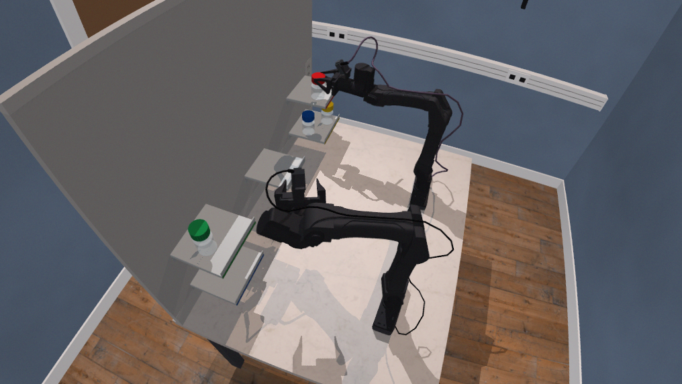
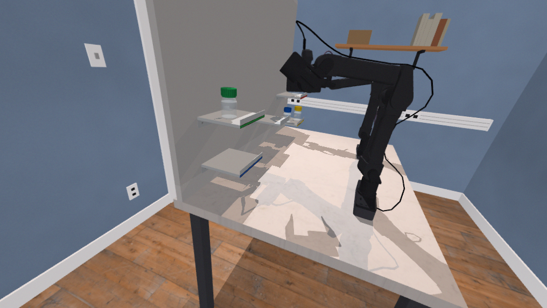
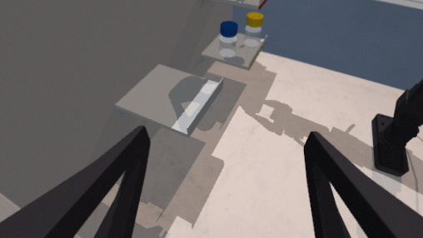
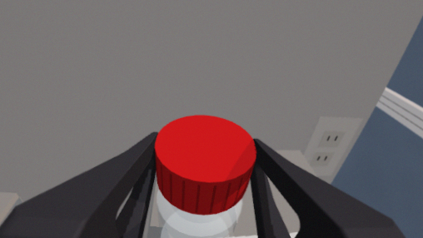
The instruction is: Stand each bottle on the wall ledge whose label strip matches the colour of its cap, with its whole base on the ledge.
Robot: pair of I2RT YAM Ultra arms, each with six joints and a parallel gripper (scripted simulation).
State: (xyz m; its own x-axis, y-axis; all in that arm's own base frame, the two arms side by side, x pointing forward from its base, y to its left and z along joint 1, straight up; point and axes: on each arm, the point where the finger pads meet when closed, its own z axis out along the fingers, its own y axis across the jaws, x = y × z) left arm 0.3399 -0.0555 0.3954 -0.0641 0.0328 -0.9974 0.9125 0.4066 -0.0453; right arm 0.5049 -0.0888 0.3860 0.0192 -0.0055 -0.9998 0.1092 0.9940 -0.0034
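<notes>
My right gripper is now 5 cm above the red-capped bottle. Round my right hand: blue-capped bottle: 25 cm below, 5 cm ahead; grey wall panel: 35 cm to the left, 14 cm ahead, 4 cm above; yellow-capped bottle: 25 cm below, 10 cm to the right.
</notes>
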